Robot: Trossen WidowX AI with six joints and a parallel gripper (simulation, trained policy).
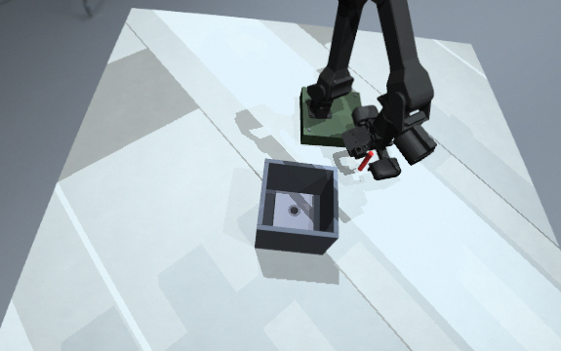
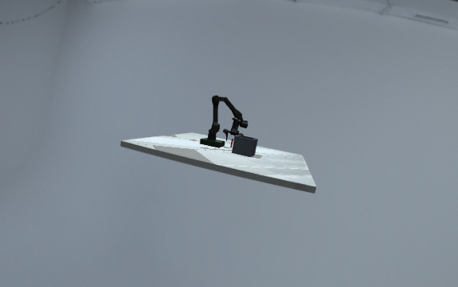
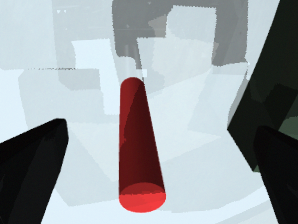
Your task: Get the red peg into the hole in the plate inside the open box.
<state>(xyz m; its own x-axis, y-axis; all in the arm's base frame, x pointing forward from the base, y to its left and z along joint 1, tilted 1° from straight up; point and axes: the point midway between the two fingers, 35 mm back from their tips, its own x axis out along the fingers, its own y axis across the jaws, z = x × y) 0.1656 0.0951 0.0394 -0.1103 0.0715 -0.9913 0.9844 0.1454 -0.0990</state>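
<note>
Right now the red peg is 10 mm below my gripper tip and 10 mm ahead of it. Round my gripper tip: plate (200 mm to the right, 150 mm ahead).
</note>
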